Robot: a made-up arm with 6 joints. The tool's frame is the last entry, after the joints.
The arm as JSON. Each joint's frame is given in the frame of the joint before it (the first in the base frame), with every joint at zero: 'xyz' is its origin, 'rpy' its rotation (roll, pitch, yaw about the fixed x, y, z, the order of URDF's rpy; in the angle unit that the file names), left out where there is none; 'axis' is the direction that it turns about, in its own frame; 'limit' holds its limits. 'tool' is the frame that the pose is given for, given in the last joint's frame.
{
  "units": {
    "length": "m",
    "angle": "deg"
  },
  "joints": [
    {
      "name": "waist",
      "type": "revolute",
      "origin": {
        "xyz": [
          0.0,
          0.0,
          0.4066
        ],
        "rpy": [
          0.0,
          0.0,
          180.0
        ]
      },
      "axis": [
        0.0,
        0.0,
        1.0
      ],
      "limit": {
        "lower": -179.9,
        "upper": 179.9
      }
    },
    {
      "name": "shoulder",
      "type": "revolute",
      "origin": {
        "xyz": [
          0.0,
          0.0,
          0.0
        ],
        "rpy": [
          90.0,
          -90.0,
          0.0
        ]
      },
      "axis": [
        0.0,
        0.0,
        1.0
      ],
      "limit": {
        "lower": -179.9,
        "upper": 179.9
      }
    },
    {
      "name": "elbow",
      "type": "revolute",
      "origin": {
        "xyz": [
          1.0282,
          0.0,
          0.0
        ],
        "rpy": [
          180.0,
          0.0,
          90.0
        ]
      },
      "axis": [
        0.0,
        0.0,
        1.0
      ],
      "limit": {
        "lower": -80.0,
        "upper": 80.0
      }
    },
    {
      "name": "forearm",
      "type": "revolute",
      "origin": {
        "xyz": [
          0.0,
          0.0,
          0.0
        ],
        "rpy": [
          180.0,
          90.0,
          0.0
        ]
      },
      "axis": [
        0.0,
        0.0,
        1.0
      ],
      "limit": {
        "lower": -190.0,
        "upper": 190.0
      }
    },
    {
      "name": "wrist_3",
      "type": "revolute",
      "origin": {
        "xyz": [
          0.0,
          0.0,
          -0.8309
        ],
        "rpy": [
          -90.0,
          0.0,
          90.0
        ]
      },
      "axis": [
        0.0,
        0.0,
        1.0
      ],
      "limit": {
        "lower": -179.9,
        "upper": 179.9
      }
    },
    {
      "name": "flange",
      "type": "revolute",
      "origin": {
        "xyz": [
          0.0,
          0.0,
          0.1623
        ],
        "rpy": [
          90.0,
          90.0,
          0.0
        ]
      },
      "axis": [
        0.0,
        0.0,
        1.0
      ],
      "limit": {
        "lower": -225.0,
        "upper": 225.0
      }
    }
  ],
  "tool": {
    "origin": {
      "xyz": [
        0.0,
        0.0,
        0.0
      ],
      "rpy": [
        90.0,
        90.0,
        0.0
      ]
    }
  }
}
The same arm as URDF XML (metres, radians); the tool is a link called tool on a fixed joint. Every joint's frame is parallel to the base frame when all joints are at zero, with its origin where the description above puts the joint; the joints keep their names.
<robot name="arm">
<link name="base"/>
<link name="link1"/>
<link name="link2"/>
<link name="link3"/>
<link name="link4"/>
<link name="link5"/>
<link name="link6"/>
<link name="tool"/>
<joint name="waist" type="revolute"><parent link="base"/><child link="link1"/><origin xyz="0 0 0.4066" rpy="0 0 0"/><axis xyz="0 0 1"/><limit lower="-3.1398" upper="3.1398"/></joint>
<joint name="shoulder" type="revolute"><parent link="link1"/><child link="link2"/><origin xyz="0 0 0" rpy="0 0 0"/><axis xyz="0 1 0"/><limit lower="-3.1398" upper="3.1398"/></joint>
<joint name="elbow" type="revolute"><parent link="link2"/><child link="link3"/><origin xyz="0 0 1.0282" rpy="0 0 0"/><axis xyz="0 -1 0"/><limit lower="-1.3963" upper="1.3963"/></joint>
<joint name="forearm" type="revolute"><parent link="link3"/><child link="link4"/><origin xyz="0 0 0" rpy="0 0 0"/><axis xyz="-1 0 0"/><limit lower="-3.3161" upper="3.3161"/></joint>
<joint name="wrist_3" type="revolute"><parent link="link4"/><child link="link5"/><origin xyz="0.8309 0 0" rpy="0 0 0"/><axis xyz="0 -1 0"/><limit lower="-3.1398" upper="3.1398"/></joint>
<joint name="flange" type="revolute"><parent link="link5"/><child link="link6"/><origin xyz="0 -0.1623 0" rpy="0 0 0"/><axis xyz="-1 0 0"/><limit lower="-3.927" upper="3.927"/></joint>
<joint name="tool_fixed" type="fixed"><parent link="link6"/><child link="tool"/><origin xyz="0 0 0" rpy="0 0 0"/></joint>
</robot>

